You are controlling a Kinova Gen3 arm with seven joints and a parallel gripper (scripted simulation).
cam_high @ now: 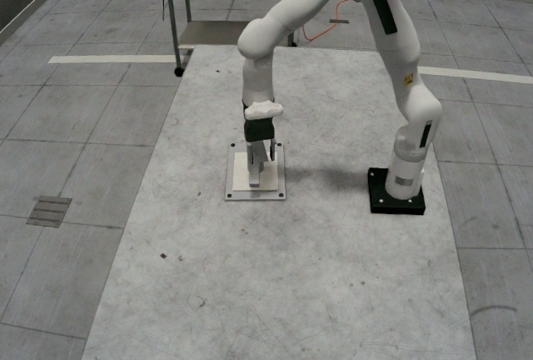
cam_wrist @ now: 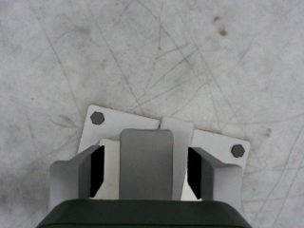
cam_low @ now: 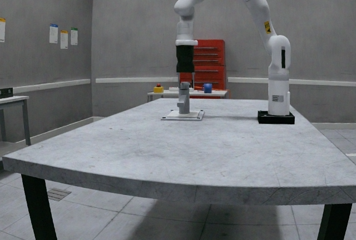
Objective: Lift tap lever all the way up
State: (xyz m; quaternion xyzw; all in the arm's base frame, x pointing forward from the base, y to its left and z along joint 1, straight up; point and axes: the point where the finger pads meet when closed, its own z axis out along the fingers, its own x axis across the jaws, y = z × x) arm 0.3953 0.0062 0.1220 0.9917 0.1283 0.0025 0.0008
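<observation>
My hand is 4 cm to the left of the tap lever and 1 cm short of it. Round my hand: tap 7 cm to the right, 4 cm below, 2 cm ahead.
</observation>
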